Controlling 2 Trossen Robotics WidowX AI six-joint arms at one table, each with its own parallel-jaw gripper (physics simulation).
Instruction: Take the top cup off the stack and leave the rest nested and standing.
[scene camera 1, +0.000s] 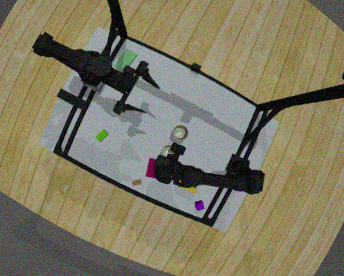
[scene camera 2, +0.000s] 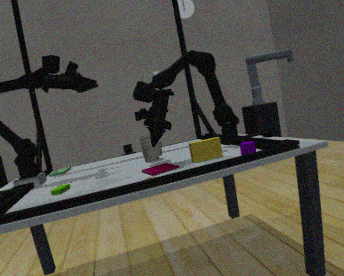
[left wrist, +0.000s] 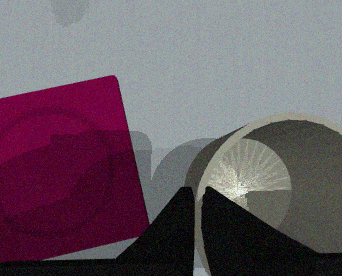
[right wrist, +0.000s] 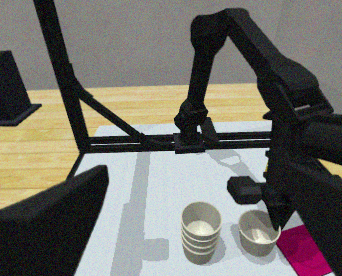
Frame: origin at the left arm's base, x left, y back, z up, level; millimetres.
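Seen in the pictures: left gripper, between the fingertips: (scene camera 2: 152, 146) (left wrist: 195, 197) (right wrist: 277, 229); right gripper, between the fingertips: (scene camera 1: 153, 100) (scene camera 2: 97, 83) (right wrist: 194, 172); left arm's base, origin of its link: (scene camera 1: 237, 165) (scene camera 2: 230, 137) (right wrist: 188, 139); right arm's base, origin of its link: (scene camera 1: 94, 79) (scene camera 2: 29, 176).
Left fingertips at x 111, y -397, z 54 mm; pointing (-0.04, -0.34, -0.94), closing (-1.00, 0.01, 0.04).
Pixels of each thing's top centre, then the offset from my left fingertips to it.
- single beige cup, centre of its top: (left wrist: 292, 216) (right wrist: 260, 224) (scene camera 2: 151, 142) (scene camera 1: 168, 152) dx -32, dy +5, dz +13 mm
- magenta coaster, centre of its top: (left wrist: 51, 171) (right wrist: 306, 249) (scene camera 2: 159, 167) (scene camera 1: 156, 169) dx +78, dy -7, dz -67 mm
- yellow sponge, centre of its top: (scene camera 2: 204, 140) (scene camera 1: 187, 187) dx +95, dy +167, dz -5 mm
- purple cube, centre of its top: (scene camera 2: 247, 142) (scene camera 1: 200, 206) dx +176, dy +289, dz -35 mm
- green block, centre of its top: (scene camera 2: 60, 187) (scene camera 1: 101, 135) dx +32, dy -343, dz -60 mm
- pale green pad, centre of its top: (scene camera 2: 60, 170) (scene camera 1: 125, 59) dx -386, dy -399, dz -65 mm
- small tan block, centre of its top: (scene camera 1: 136, 182) dx +188, dy -76, dz -67 mm
A stack of nested beige cups (scene camera 1: 179, 133) (right wrist: 200, 233) stands upright near the middle of the table. A single beige cup (scene camera 1: 166, 150) (scene camera 2: 150, 151) (left wrist: 249, 167) (right wrist: 257, 239) stands upright beside it, low at the table top and next to a magenta coaster (scene camera 1: 151, 167) (scene camera 2: 160, 168) (left wrist: 79, 164) (right wrist: 296, 243). My left gripper (scene camera 2: 154, 142) (left wrist: 195, 197) (right wrist: 277, 229) points straight down and is shut on this cup's rim, one finger inside and one outside. My right gripper (scene camera 1: 152, 99) (scene camera 2: 92, 83) is open and empty, held high at the far side, away from the cups.
A yellow sponge (scene camera 1: 191, 189) (scene camera 2: 205, 149) and a purple cube (scene camera 1: 199, 205) (scene camera 2: 247, 148) lie near the left arm's base. A green block (scene camera 1: 102, 135) (scene camera 2: 60, 189), a pale green pad (scene camera 1: 126, 58) (scene camera 2: 60, 171) and a small tan block (scene camera 1: 137, 182) lie elsewhere on the table.
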